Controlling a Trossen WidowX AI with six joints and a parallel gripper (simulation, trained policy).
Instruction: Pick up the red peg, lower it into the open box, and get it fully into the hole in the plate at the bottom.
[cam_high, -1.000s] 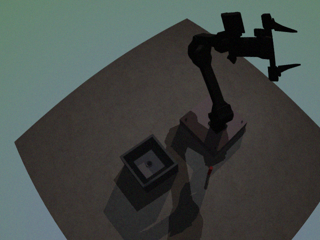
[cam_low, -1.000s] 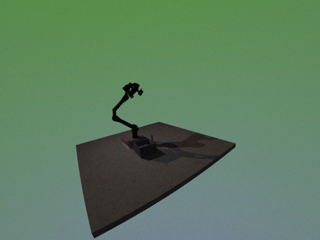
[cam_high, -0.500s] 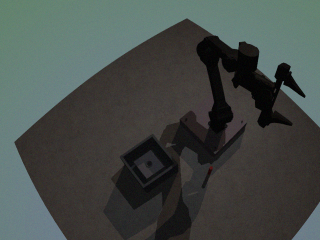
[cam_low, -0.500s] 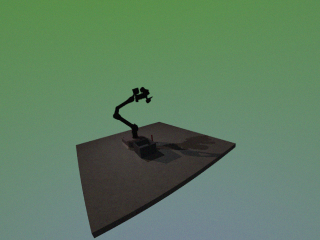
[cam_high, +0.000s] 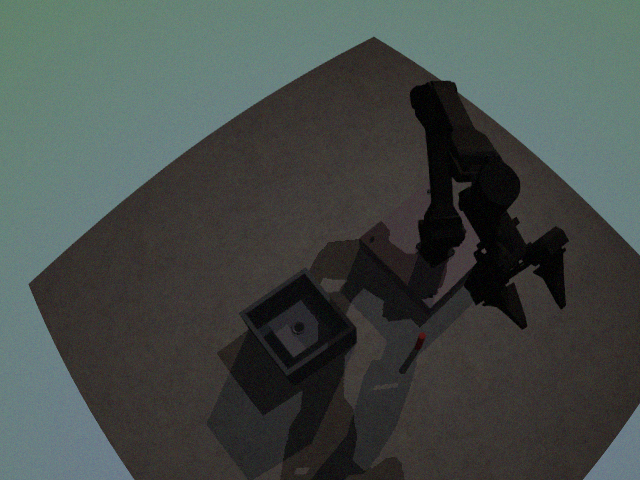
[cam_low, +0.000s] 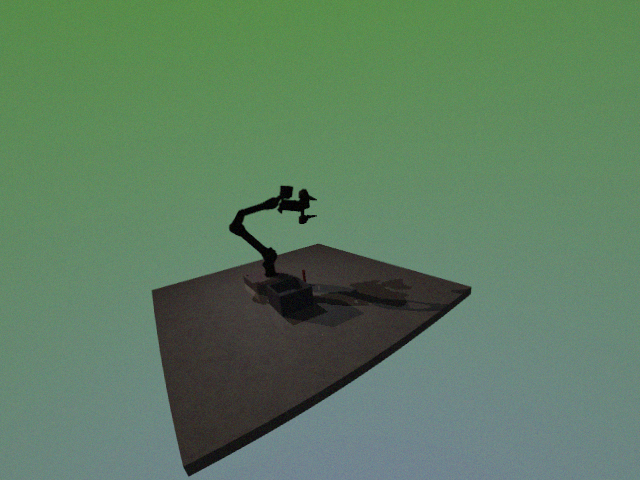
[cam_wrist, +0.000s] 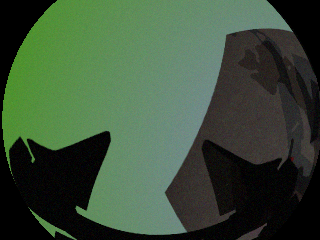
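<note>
Right now the red peg is 350 mm below my gripper tip, 150 mm to the right of it and 70 mm ahead of it. The rest, counted from my gripper tip: pale plate (350 mm below, 310 mm to the right, 260 mm ahead); then dark box (370 mm below, 310 mm to the right, 260 mm ahead).
</note>
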